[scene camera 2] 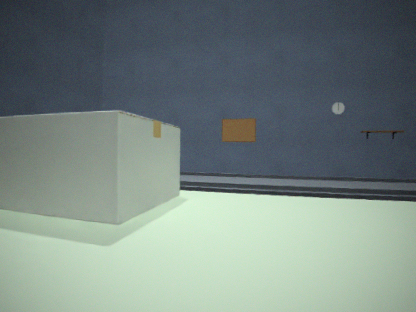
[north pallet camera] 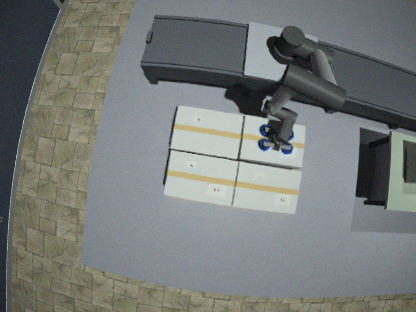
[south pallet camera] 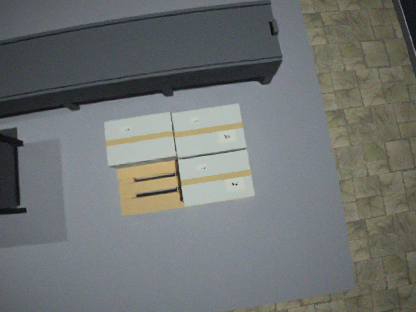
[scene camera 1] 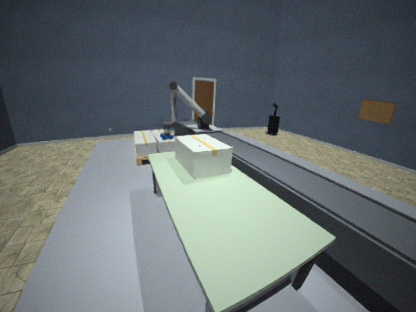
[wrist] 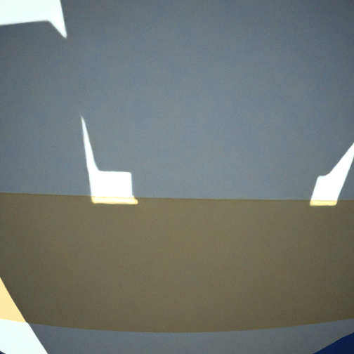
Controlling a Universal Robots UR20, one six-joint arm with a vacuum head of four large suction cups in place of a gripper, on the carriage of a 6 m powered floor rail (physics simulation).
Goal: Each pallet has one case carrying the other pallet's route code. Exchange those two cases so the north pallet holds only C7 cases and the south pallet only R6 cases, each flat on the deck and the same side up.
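Places are measured from the arm's base along level axes (x ahead, y left, z up), in centimetres.
Where they show: arm's base, origin of its link: (north pallet camera: 283,53) (scene camera 1: 202,127).
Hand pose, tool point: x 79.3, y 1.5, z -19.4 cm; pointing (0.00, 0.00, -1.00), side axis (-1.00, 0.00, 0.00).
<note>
Each offset is from my tool point to the top centre of the thing. "*": to the spot under its first point. Level surfaces: height alone.
My suction head (scene camera 1: 167,137) (north pallet camera: 276,139) rests on the taped top of a white case {dx +1.3, dy -1.1, dz +2.2 cm} (north pallet camera: 250,155) (wrist: 175,100), at the upper right of the north pallet {* dx +54.6, dy +30.1, dz -30.3 cm} (scene camera 1: 142,161). The cups look in contact; the case sits about level with its neighbours. Its code is hidden. Beside it are an upper-left case {dx +1.9, dy -60.5, dz +2.2 cm} (north pallet camera: 207,142) and two lower cases {dx +41.9, dy -59.9, dz +2.2 cm} (north pallet camera: 195,186) {dx +42.9, dy -1.3, dz +2.2 cm} (north pallet camera: 260,196) with C7-like labels. The south pallet (south pallet camera: 152,203) carries an upper-left case (south pallet camera: 140,152) and two right cases (south pallet camera: 207,145) (south pallet camera: 215,192) with R6-like labels; its lower-left deck is bare. Another white case {dx +1.9, dy +176.5, dz +40.8 cm} (scene camera 1: 202,156) (scene camera 2: 60,167) lies on the table.
The pale green table {dz +15.4 cm} (scene camera 1: 240,220) (scene camera 2: 260,250) (north pallet camera: 397,197) stands between the pallets. The grey floor rail (scene camera 1: 320,180) (north pallet camera: 200,42) (south pallet camera: 150,50) runs beside both pallets and the table. Dark table legs (south pallet camera: 10,210) show left of the south pallet.
</note>
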